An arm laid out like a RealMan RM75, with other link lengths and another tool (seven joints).
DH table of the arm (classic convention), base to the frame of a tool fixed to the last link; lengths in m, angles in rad. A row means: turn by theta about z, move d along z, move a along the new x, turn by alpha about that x. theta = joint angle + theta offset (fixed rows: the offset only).
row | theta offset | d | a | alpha
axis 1 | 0.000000 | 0.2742 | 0.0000 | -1.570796
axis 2 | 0.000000 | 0.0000 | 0.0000 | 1.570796
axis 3 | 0.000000 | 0.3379 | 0.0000 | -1.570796
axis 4 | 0.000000 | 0.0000 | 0.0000 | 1.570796
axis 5 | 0.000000 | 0.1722 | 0.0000 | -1.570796
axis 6 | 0.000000 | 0.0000 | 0.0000 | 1.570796
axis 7 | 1.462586 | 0.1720 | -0.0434 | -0.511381
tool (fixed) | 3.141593 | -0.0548 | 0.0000 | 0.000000
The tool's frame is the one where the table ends.
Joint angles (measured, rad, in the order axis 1, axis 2, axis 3, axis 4, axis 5, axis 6, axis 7), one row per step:
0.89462 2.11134 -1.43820 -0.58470 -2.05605 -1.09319 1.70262
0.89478 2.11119 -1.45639 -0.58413 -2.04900 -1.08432 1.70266
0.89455 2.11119 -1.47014 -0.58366 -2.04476 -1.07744 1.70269
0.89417 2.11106 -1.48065 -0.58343 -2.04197 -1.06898 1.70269
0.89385 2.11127 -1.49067 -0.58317 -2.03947 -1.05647 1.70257
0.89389 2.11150 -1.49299 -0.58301 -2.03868 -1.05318 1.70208
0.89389 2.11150 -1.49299 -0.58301 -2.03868 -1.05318 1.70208
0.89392 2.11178 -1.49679 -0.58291 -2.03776 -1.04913 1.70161
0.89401 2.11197 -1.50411 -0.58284 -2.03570 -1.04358 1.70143
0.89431 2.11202 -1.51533 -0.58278 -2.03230 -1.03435 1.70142
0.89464 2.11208 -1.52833 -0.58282 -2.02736 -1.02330 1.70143
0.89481 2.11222 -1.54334 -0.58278 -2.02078 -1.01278 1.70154
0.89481 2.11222 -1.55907 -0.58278 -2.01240 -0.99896 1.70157
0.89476 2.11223 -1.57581 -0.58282 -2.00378 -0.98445 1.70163
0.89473 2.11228 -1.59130 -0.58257 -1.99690 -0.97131 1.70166
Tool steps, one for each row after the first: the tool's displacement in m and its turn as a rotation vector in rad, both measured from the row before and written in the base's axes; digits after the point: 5 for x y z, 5 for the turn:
-0.00033 -0.00035 -0.00126 -0.00073 -0.00607 0.00695
-0.00001 -0.00036 -0.00097 -0.00054 -0.00552 0.00529
0.00011 0.00011 -0.00048 0.00291 -0.00469 0.00440
0.00001 0.00054 -0.00037 0.00690 -0.00443 0.00476
-0.00010 0.00015 -0.00016 0.00178 -0.00080 0.00154
0.00000 0.00000 0.00000 0.00000 0.00000 0.00000
-0.00012 0.00011 -0.00027 0.00173 -0.00161 0.00234
-0.00018 0.00004 -0.00048 0.00148 -0.00292 0.00364
-0.00032 0.00024 -0.00059 0.00321 -0.00432 0.00550
-0.00048 0.00030 -0.00069 0.00413 -0.00400 0.00608
-0.00050 -0.00002 -0.00099 0.00247 -0.00378 0.00607
-0.00056 0.00027 -0.00085 0.00550 -0.00260 0.00594
-0.00055 0.00024 -0.00091 0.00562 -0.00296 0.00636
-0.00036 0.00015 -0.00086 0.00475 -0.00378 0.00612

